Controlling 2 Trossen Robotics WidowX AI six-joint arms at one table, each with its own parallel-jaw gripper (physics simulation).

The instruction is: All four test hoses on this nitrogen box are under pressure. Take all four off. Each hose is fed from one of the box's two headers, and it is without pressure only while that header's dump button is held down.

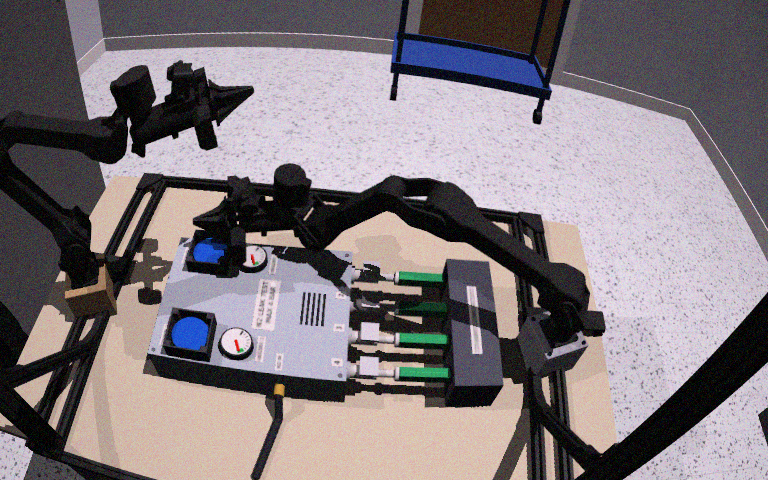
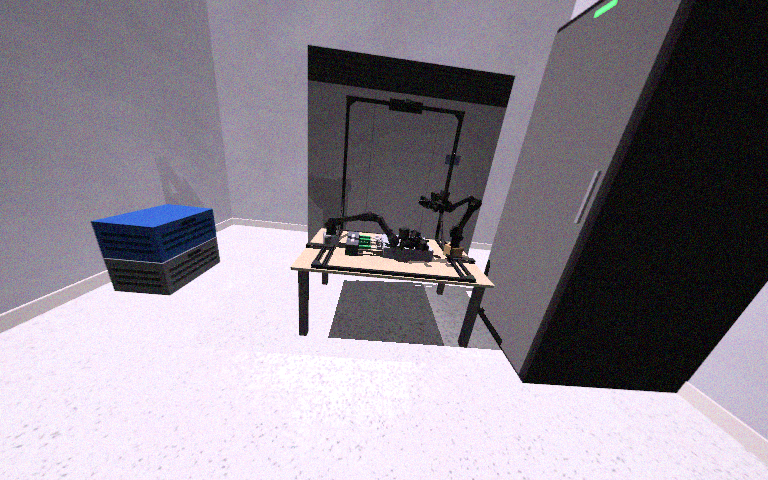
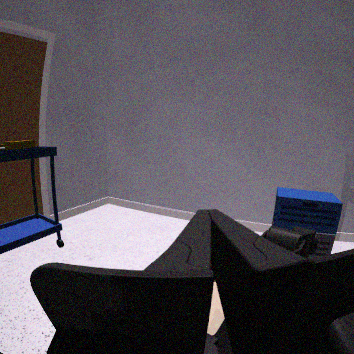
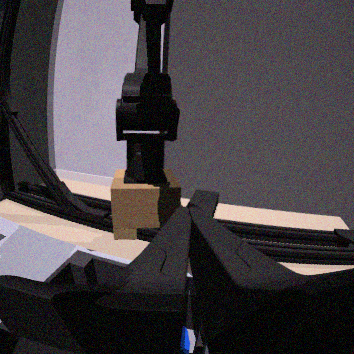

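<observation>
The pale grey nitrogen box lies on the table. Four green-sleeved hoses run from its white couplings to a dark block; the upper two are shadowed. The upper blue dump button is partly covered by my right gripper, which is shut and empty, low beside and above it; contact cannot be told. The lower blue button is uncovered. Two gauges have red needles. My left gripper is shut and empty, high behind the table.
A black rail frame surrounds the work area. My right arm reaches over the box's far edge. A black hose with a yellow fitting leaves the box's near side. A blue cart stands beyond the table.
</observation>
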